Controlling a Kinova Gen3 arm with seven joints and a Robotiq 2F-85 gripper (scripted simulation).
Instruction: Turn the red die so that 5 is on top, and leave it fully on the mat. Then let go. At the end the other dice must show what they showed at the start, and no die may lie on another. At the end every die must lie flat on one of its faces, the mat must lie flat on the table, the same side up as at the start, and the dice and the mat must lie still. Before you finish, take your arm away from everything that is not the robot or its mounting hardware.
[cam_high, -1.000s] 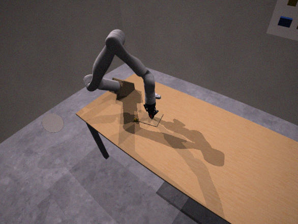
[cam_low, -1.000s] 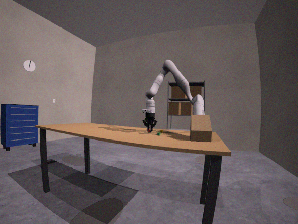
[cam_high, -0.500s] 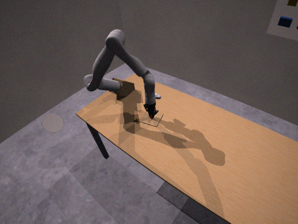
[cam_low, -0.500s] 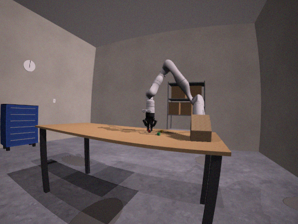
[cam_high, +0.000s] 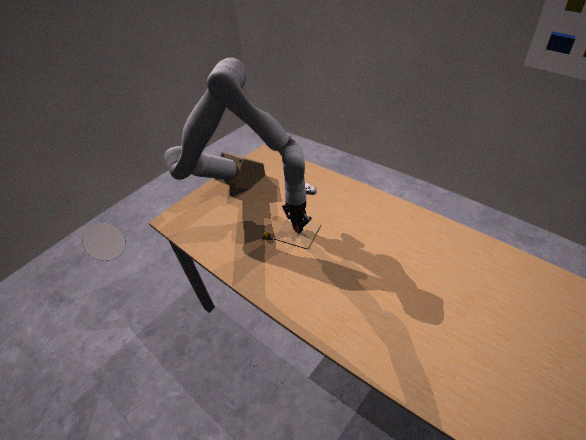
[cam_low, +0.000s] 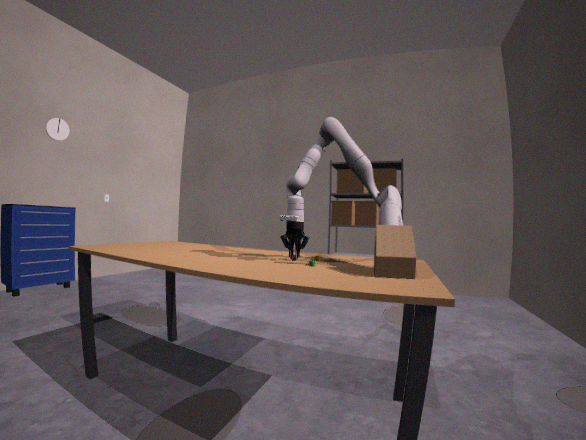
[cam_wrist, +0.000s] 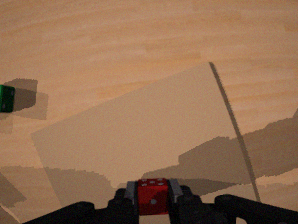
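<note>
Now: hand 10 mm above the red die. From my hand the other things lie so: tan mat (30 mm below); then yellow die (70 mm behind, 100 mm to the right, 20 mm below); then green die (110 mm behind, 70 mm to the left, 20 mm below).
</note>
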